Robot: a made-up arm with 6 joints.
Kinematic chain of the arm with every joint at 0, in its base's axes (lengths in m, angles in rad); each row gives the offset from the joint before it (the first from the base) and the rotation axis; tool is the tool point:
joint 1: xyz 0 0 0.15 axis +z
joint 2: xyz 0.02 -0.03 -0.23 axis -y
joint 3: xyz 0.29 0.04 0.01 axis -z
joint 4: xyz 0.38 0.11 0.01 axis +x
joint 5: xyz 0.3 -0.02 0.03 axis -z
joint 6: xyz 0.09 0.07 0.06 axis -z
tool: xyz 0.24 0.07 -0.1
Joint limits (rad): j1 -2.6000..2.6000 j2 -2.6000..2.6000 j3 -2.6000..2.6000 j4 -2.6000..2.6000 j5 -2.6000..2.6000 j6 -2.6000..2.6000
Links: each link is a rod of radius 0.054 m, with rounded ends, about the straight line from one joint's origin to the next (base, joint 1, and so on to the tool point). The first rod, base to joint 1, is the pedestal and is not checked.
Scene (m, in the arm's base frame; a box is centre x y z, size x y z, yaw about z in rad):
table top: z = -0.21
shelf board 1: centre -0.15 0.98 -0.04 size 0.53 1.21 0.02 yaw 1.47
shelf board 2: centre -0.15 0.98 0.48 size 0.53 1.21 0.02 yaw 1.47
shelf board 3: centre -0.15 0.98 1 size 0.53 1.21 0.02 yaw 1.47
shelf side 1: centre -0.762 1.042 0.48 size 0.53 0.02 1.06 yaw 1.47
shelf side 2: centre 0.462 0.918 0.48 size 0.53 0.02 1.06 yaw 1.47
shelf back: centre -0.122 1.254 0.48 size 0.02 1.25 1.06 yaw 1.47
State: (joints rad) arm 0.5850 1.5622 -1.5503 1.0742 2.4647 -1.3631
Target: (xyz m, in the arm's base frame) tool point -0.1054 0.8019 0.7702
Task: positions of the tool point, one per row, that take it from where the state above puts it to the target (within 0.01 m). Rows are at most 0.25 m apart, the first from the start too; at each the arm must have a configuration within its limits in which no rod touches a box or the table.
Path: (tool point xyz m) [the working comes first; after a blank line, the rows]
Joints at the target: 0.5308 1.4140 -0.8755 1.0253 1.9961 -1.4200
Straight joint move there: touches shelf board 2.

1: -0.2315 0.7824 0.2661
2: -0.2399 0.6941 0.2751
3: -0.2505 0.5911 0.2740
4: -0.2619 0.4806 0.2552
5: -0.2742 0.5452 0.4143
6: -0.2319 0.5766 0.5928
7: -0.1297 0.5621 0.7702
8: -0.1123 0.6978 0.7853
9: -0.1054 0.8019 0.7702

